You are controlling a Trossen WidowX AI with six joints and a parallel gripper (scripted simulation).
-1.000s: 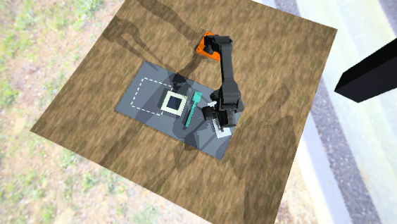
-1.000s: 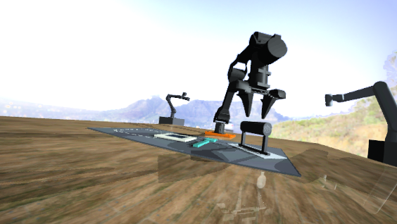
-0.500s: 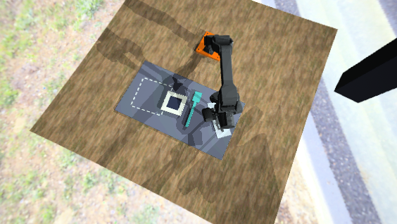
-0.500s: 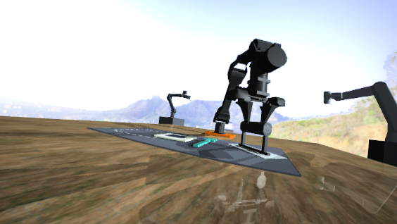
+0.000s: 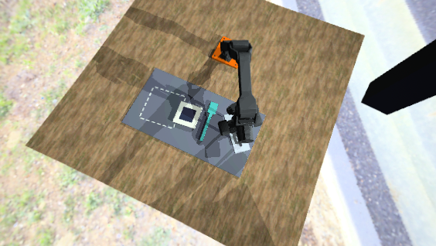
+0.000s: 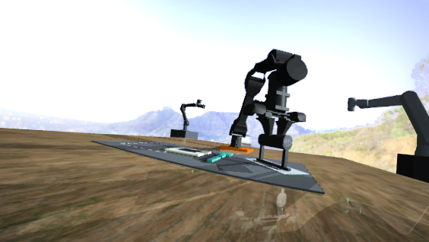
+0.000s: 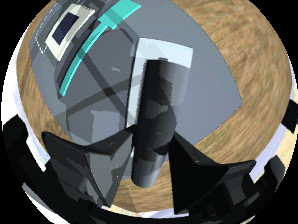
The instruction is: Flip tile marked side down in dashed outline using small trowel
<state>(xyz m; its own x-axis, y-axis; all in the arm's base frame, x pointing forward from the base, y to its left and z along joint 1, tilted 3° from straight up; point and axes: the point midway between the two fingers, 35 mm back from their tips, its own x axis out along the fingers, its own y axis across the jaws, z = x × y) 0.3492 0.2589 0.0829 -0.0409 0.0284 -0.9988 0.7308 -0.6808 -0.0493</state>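
Right now the trowel is 1 cm behind my gripper tip, 2 cm to the right of it and 2 cm below it. Round my gripper tip: grey mat: 5 cm ahead, 22 cm to the right, 8 cm below; tile: 5 cm ahead, 26 cm to the right, 6 cm below; teal flat tool: 1 cm ahead, 16 cm to the right, 6 cm below.
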